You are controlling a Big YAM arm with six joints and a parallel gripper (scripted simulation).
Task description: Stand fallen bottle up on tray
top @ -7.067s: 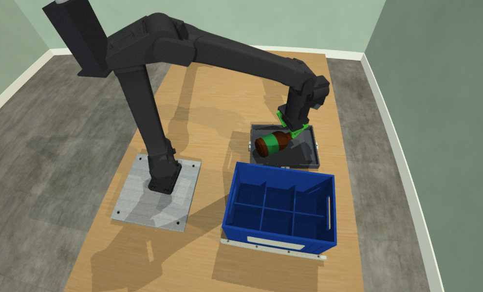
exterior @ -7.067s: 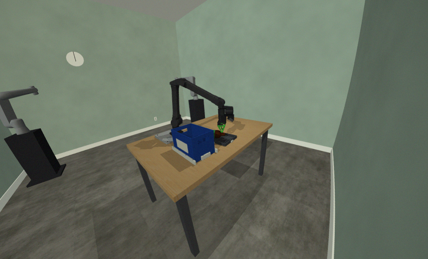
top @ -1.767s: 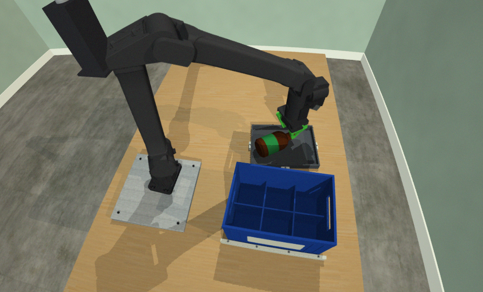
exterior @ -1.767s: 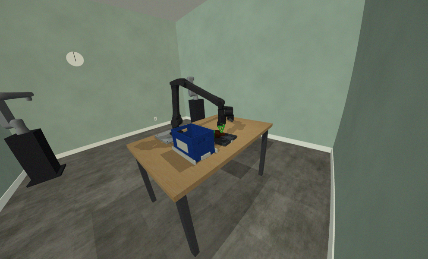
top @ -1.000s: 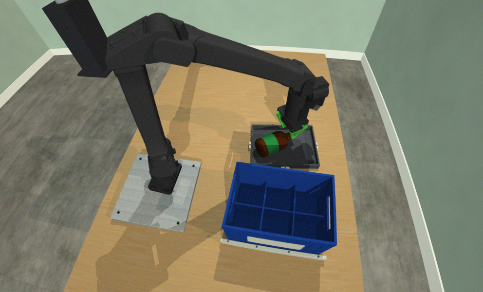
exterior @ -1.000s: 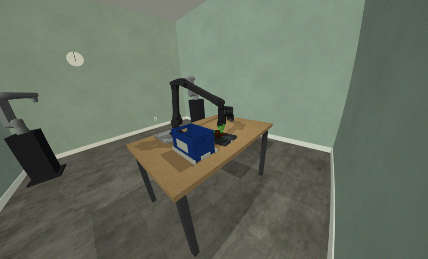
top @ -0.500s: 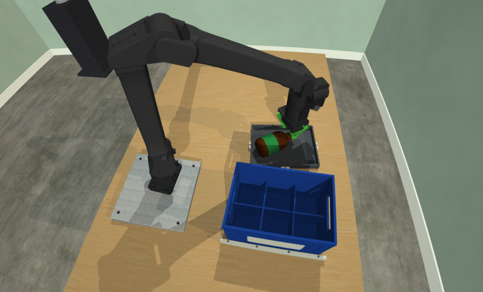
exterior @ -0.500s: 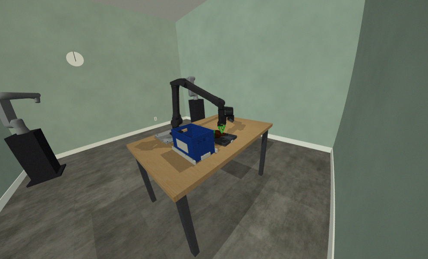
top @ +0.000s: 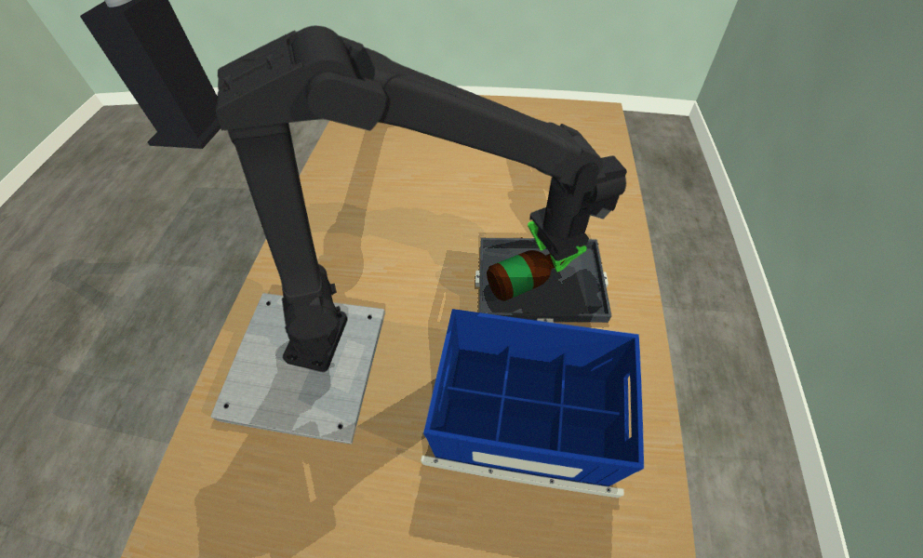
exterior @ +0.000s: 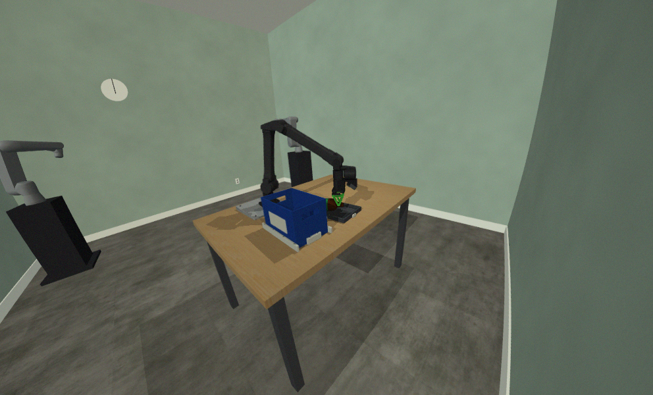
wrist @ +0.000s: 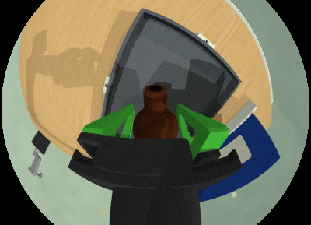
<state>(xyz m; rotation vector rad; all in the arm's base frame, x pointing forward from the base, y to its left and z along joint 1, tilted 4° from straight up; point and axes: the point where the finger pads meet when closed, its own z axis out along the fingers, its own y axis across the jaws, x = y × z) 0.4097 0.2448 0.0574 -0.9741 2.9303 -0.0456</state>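
My hand is 4 cm above the dark grey tray, 2 cm to the left of it and 1 cm past it. Also, from my hand: blue crate 31 cm to the right, 3 cm above, 1 cm behind; brown bottle 4 cm behind, 3 cm to the right, 1 cm below.
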